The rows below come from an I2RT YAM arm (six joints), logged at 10 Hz.
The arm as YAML. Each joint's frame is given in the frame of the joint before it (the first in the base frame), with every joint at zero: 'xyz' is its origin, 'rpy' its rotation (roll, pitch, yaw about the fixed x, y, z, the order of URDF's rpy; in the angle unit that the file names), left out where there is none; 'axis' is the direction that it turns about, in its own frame. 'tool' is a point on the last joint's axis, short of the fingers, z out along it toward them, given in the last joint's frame.
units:
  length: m
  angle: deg
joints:
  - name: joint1
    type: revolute
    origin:
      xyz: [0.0, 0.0, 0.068]
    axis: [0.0, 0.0, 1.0]
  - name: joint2
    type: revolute
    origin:
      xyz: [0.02, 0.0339, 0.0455]
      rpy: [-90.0, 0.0, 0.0]
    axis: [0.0, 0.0, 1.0]
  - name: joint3
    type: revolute
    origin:
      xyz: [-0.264, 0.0, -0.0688]
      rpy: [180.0, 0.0, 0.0]
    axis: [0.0, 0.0, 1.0]
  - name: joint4
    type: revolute
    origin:
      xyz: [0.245, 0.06, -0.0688]
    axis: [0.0, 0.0, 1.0]
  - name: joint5
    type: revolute
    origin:
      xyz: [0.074, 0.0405, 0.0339]
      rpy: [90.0, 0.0, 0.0]
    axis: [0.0, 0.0, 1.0]
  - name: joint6
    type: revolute
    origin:
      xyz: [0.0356, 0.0, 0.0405]
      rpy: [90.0, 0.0, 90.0]
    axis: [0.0, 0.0, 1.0]
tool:
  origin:
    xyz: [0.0, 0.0, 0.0]
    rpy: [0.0, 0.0, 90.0]
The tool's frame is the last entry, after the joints.
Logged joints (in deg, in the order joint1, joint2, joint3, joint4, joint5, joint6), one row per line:
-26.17, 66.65, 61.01, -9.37, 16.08, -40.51
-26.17, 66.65, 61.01, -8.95, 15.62, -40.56
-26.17, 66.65, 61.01, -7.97, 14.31, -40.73
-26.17, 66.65, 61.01, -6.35, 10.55, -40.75
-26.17, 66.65, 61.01, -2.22, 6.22, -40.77
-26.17, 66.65, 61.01, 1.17, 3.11, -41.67
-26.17, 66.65, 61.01, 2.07, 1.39, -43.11
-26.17, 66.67, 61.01, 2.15, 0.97, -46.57
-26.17, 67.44, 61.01, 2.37, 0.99, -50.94
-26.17, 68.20, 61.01, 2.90, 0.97, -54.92
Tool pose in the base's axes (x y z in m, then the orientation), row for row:
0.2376, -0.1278, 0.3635, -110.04, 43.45, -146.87
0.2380, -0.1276, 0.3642, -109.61, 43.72, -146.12
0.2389, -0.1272, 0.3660, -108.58, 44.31, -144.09
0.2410, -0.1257, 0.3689, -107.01, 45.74, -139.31
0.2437, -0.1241, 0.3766, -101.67, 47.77, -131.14
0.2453, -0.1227, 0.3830, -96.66, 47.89, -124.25
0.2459, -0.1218, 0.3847, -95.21, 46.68, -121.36
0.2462, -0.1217, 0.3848, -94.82, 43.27, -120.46
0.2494, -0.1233, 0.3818, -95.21, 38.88, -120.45
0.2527, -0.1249, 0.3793, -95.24, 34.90, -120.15
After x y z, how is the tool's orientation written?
As angles about the fixed x, y, z axes (roll, pitch, yaw), in degrees.
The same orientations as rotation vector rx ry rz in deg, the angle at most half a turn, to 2 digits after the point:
-1.93, 112.30, -60.27
-2.23, 111.80, -60.02
-3.17, 110.57, -59.27
-5.69, 108.15, -56.55
-8.28, 102.99, -54.28
-10.93, 98.87, -53.57
-13.40, 97.58, -53.58
-16.72, 97.45, -55.83
-20.67, 97.96, -58.81
-24.30, 98.05, -61.57

